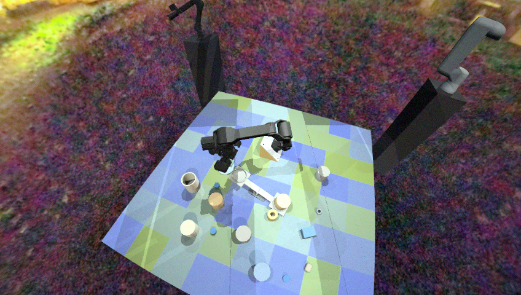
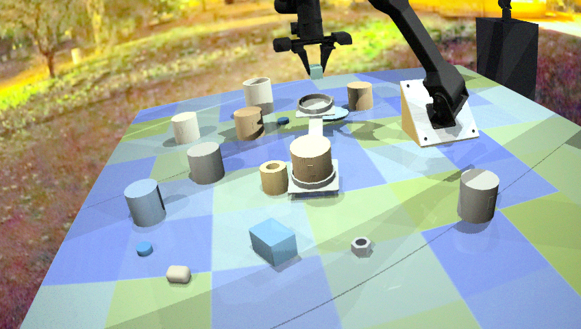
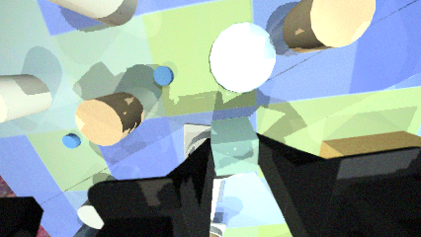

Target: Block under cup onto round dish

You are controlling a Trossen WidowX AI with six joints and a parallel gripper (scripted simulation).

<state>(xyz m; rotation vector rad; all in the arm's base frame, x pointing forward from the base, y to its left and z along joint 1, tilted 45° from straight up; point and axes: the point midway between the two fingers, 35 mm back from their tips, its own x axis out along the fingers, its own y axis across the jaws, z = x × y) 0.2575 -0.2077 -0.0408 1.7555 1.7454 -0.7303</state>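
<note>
The round pale-blue dish is 13 cm below my gripper tip, 6 cm to the right of it and 4 cm behind it. From my gripper tip the other things lie so: balance: 18 cm to the left, 11 cm below, 5 cm ahead; then balance beam: 18 cm to the left, 10 cm below, 5 cm ahead; then teal block: 1 cm above.
</note>
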